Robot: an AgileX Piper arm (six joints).
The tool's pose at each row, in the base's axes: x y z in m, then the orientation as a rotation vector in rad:
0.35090, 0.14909, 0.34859, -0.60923, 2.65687, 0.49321
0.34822, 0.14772, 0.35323, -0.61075, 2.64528, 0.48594
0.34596, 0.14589, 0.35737, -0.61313, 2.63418, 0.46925
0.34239, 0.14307, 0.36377, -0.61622, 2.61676, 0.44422
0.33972, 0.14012, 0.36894, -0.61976, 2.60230, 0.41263
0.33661, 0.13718, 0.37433, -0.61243, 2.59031, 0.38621
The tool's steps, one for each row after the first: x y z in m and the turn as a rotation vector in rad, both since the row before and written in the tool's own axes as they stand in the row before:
0.00075, 0.00127, -0.00533, 0.00554, -0.01027, -0.00563
0.00071, 0.00053, -0.00498, 0.01202, -0.00941, -0.00758
0.00108, 0.00078, -0.00774, 0.01825, -0.01481, -0.01133
0.00084, -0.00015, -0.00647, 0.02270, -0.01147, -0.01193
0.00101, -0.00002, -0.00681, 0.02113, -0.01227, -0.00329

